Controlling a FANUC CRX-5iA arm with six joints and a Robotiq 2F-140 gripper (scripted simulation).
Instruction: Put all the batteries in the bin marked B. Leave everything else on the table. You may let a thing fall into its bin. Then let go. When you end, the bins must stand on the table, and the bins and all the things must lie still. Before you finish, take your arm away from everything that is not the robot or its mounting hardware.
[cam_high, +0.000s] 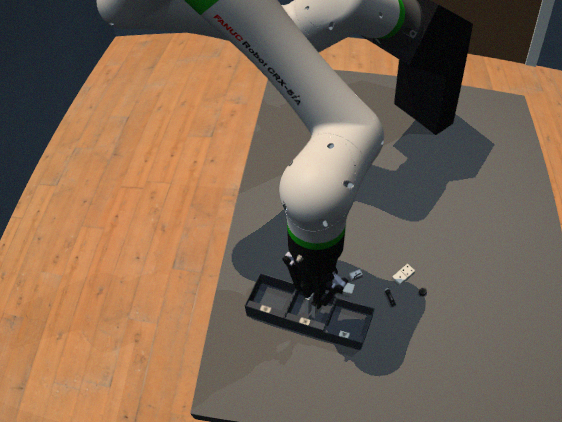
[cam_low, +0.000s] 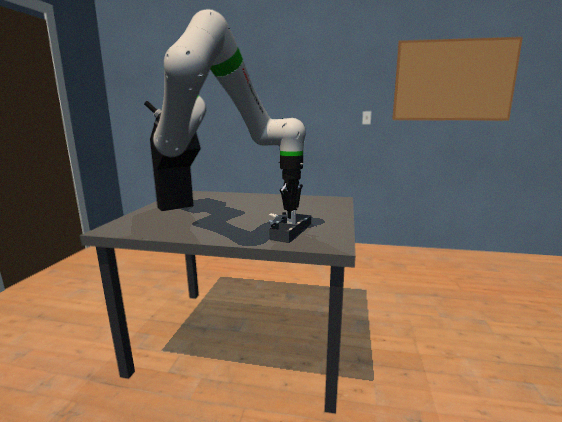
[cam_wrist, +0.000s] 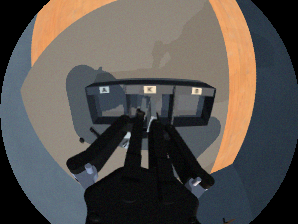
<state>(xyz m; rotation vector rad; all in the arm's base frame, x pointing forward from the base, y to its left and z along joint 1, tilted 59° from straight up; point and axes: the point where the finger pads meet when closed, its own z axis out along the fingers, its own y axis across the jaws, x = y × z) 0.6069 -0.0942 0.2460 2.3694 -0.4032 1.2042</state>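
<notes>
Now: the black bin 1 cm to the right of my hand and 3 cm below it. The rest, counted from my hand: dark cylindrical battery 3 cm behind, 17 cm to the left, 5 cm below; grey piece 9 cm behind, 10 cm to the left, 5 cm below; white domino 8 cm behind, 21 cm to the left, 5 cm below.
</notes>
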